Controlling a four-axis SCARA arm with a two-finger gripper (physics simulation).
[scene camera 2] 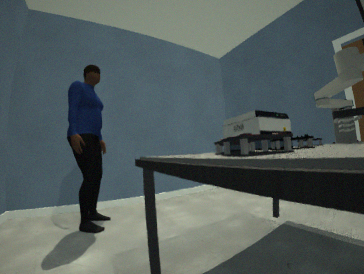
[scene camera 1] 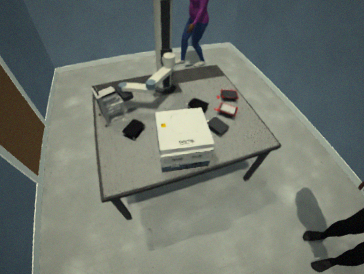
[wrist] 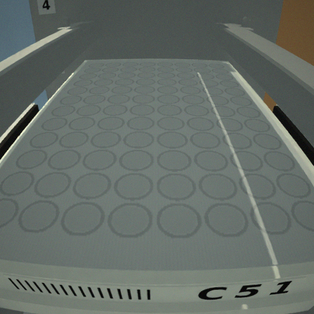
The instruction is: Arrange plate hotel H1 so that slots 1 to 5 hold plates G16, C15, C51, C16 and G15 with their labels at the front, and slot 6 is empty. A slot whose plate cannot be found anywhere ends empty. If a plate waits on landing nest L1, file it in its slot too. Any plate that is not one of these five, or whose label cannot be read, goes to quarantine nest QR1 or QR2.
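Note:
Plate C51 [wrist: 155, 175], with round wells, lies level in the wrist view, its barcode and "C51" label facing the camera. My gripper [wrist: 155, 89] is open, with one dark pad beside each long side of the plate and a gap on both sides. Side rails of the hotel flank the plate, and a tag reading 4 [wrist: 46, 5] is at the upper left. Plate hotel H1 [scene camera 1: 112, 106] [scene camera 2: 345, 129] stands at the table's left, under the arm's end; its other plates are too small to read. A white plate [scene camera 1: 228, 108] sits on a red-marked nest at the right.
A large white instrument [scene camera 1: 184, 129] [scene camera 2: 257, 122] stands mid-table. Another red-marked nest [scene camera 1: 229, 94] is behind the white plate's nest. Black nests [scene camera 1: 133, 129] [scene camera 1: 198, 104] [scene camera 1: 218, 126] are around the instrument. One person [scene camera 1: 196, 30] stands behind the table, another [scene camera 2: 87, 115] beyond its end.

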